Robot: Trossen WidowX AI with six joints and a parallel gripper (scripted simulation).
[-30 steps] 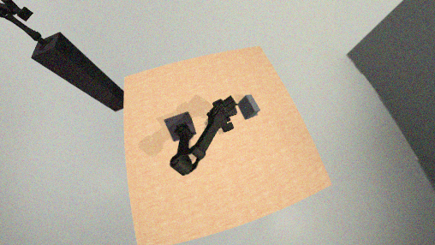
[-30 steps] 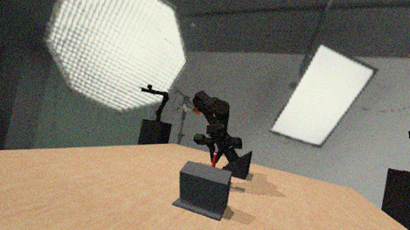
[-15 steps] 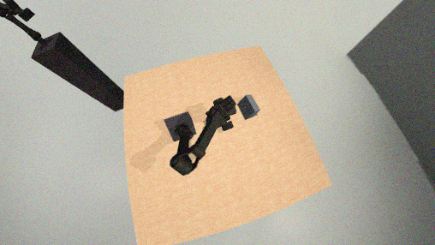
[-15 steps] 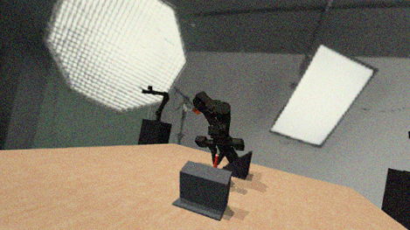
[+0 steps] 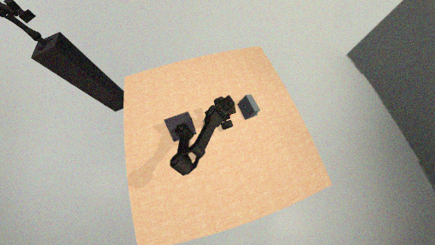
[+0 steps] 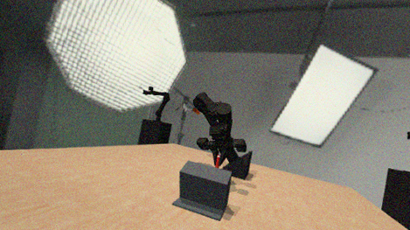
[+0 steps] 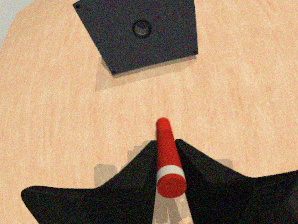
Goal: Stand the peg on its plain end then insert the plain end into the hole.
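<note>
My gripper tip is 16 cm short of the sloped panel, 1 cm to the right of it and 3 cm above it. From my gripper tip the other things lie so: red peg: 1 cm behind, 1 cm above.
</note>
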